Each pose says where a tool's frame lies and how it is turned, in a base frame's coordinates. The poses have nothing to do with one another.
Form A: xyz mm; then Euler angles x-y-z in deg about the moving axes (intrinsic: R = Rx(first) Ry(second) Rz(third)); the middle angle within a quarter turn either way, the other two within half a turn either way.
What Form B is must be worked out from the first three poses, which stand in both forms.
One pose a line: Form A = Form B
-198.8, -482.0, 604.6, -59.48, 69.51, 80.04 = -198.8, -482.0, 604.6, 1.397, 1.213, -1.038
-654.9, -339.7, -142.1, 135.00, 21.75, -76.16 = -654.9, -339.7, -142.1, -1.329, 0.380, 2.356
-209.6, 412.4, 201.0, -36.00, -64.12, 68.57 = -209.6, 412.4, 201.0, 1.197, -1.119, -0.628
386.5, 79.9, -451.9, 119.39, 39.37, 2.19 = 386.5, 79.9, -451.9, 0.038, 0.687, 2.084
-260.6, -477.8, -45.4, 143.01, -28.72, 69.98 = -260.6, -477.8, -45.4, 1.221, -0.501, 2.496
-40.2, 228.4, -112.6, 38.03, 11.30, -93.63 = -40.2, 228.4, -112.6, -1.634, 0.197, 0.664
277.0, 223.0, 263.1, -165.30, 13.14, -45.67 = 277.0, 223.0, 263.1, -0.797, 0.229, -2.885
